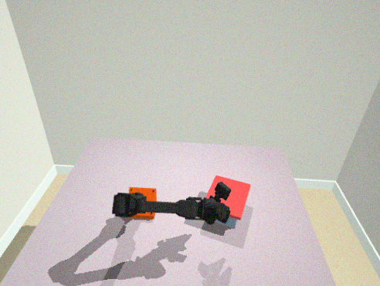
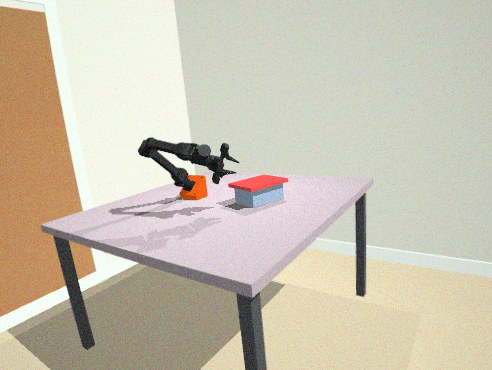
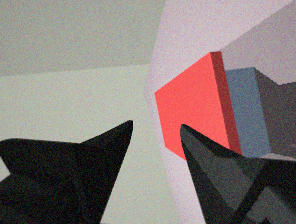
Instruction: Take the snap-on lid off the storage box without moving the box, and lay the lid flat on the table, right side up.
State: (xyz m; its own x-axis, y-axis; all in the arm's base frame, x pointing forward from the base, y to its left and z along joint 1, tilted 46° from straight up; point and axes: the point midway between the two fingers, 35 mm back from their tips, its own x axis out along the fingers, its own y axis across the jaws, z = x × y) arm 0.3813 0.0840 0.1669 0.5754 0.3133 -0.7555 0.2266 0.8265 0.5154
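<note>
My gripper tip is now 10 mm short of the red lid, 130 mm to the right of it and 100 mm above it. From my gripper tip the other things lie so: storage box (10 mm ahead, 130 mm to the left, 150 mm below).
</note>
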